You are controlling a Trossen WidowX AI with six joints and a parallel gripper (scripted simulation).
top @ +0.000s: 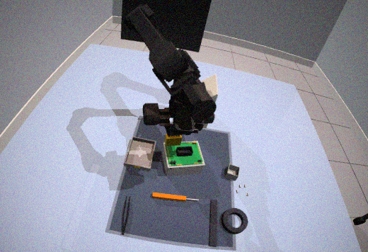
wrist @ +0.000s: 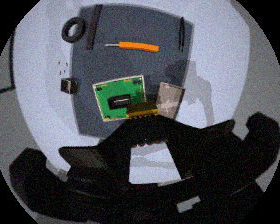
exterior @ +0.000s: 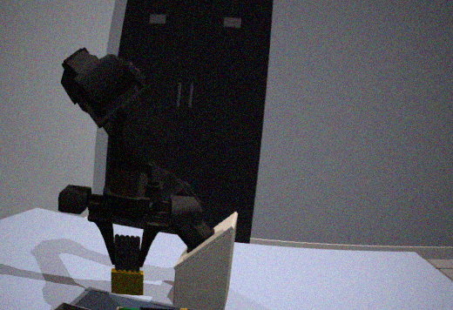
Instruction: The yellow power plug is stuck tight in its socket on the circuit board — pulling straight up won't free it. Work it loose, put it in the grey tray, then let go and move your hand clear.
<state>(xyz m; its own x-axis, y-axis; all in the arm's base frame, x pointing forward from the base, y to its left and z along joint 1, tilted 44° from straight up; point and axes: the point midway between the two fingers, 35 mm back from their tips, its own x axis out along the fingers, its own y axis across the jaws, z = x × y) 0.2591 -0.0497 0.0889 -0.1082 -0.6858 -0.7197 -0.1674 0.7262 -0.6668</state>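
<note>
My gripper tip is now 14 cm above the grey tray, 10 cm to the left of it and 2 cm past it. From my gripper tip the other things lie so: dark mat 14 cm below, 5 cm ahead, 4 cm to the left; then black bar 22 cm ahead, 14 cm below, 13 cm to the left; then yellow power plug 1 cm below.
</note>
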